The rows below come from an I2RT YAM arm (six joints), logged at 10 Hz.
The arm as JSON. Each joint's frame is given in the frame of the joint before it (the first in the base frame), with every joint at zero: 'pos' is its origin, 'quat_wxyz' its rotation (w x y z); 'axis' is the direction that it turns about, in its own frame. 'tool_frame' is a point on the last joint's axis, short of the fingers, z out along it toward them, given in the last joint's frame.
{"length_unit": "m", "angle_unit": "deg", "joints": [
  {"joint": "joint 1", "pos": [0.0, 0.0, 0.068], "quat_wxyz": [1.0, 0.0, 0.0, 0.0], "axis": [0.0, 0.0, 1.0]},
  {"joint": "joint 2", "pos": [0.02, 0.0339, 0.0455], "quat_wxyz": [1.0, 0.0, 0.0, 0.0], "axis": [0.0, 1.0, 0.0]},
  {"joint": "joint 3", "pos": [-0.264, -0.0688, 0.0], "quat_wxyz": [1.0, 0.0, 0.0, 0.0], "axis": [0.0, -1.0, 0.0]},
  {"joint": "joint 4", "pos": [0.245, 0.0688, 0.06], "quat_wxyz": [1.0, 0.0, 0.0, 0.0], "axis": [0.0, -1.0, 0.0]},
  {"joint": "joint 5", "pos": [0.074, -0.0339, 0.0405], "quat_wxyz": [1.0, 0.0, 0.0, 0.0], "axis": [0.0, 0.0, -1.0]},
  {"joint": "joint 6", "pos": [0.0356, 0.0, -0.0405], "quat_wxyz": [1.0, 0.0, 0.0, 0.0], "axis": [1.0, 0.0, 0.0]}
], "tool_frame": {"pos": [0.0, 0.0, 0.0], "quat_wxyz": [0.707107, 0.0, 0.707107, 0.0]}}
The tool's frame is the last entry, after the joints.
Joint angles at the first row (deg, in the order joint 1, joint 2, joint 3, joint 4, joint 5, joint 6):
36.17 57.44 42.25 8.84 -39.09 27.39
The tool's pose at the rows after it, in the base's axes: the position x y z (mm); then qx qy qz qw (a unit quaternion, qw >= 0):
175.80, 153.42, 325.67, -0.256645, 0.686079, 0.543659, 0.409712
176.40, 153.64, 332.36, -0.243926, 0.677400, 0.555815, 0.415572
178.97, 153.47, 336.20, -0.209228, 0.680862, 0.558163, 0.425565
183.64, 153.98, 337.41, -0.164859, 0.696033, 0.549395, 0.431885
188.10, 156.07, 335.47, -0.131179, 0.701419, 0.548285, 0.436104
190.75, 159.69, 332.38, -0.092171, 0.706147, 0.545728, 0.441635
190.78, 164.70, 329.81, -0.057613, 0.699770, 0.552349, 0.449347
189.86, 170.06, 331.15, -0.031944, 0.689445, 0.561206, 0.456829
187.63, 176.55, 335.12, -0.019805, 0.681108, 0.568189, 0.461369
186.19, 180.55, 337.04, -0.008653, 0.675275, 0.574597, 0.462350
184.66, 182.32, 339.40, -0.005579, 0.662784, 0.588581, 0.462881
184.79, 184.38, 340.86, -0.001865, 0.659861, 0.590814, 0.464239
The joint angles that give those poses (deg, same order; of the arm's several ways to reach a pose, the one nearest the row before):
35.77 57.54 43.52 8.72 -37.62 29.25
35.77 57.58 43.98 10.95 -37.22 31.81
35.77 57.76 44.28 12.47 -33.98 35.03
35.81 58.43 45.08 11.82 -29.34 37.75
36.01 59.43 44.95 13.31 -26.08 40.39
36.92 60.31 44.55 14.88 -21.53 43.26
38.42 61.02 43.57 18.29 -17.16 46.41
39.98 61.70 43.37 21.11 -13.51 48.85
41.78 62.34 44.00 22.50 -10.79 50.04
42.89 62.77 44.25 23.62 -8.99 51.24
43.43 62.93 44.03 25.95 -8.80 52.42
43.84 63.32 44.38 26.44 -8.10 52.74

